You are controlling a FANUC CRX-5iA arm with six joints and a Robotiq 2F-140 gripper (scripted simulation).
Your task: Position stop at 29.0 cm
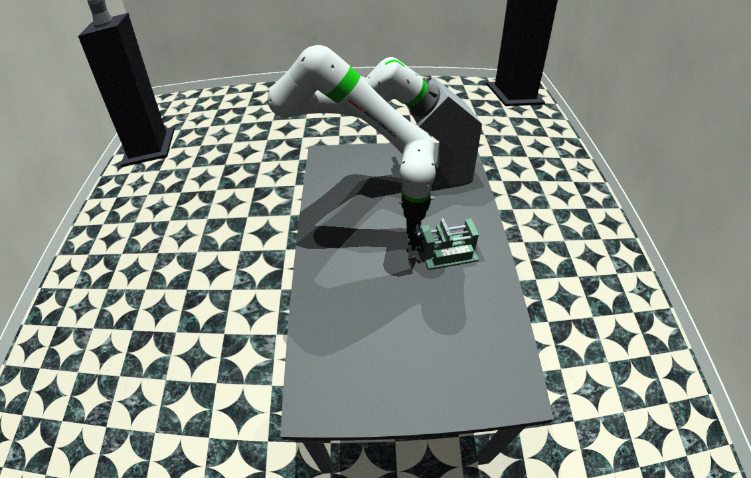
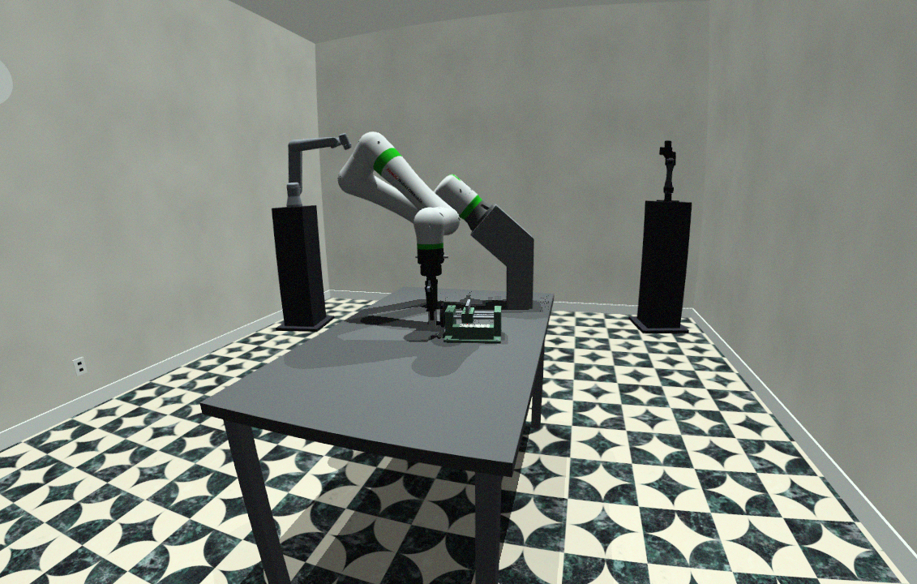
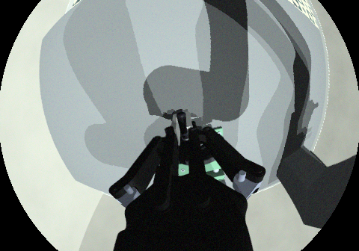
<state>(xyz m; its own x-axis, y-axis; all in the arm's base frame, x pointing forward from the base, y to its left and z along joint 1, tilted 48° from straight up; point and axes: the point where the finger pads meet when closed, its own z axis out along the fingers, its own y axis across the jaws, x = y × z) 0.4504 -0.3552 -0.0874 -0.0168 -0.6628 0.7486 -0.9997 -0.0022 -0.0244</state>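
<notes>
My gripper is now 130 mm to the right of the green stop fixture, 30 mm below it and 10 mm past it. From my hand the other things lie so: black handwheel 20 mm to the left, 10 mm below.
</notes>
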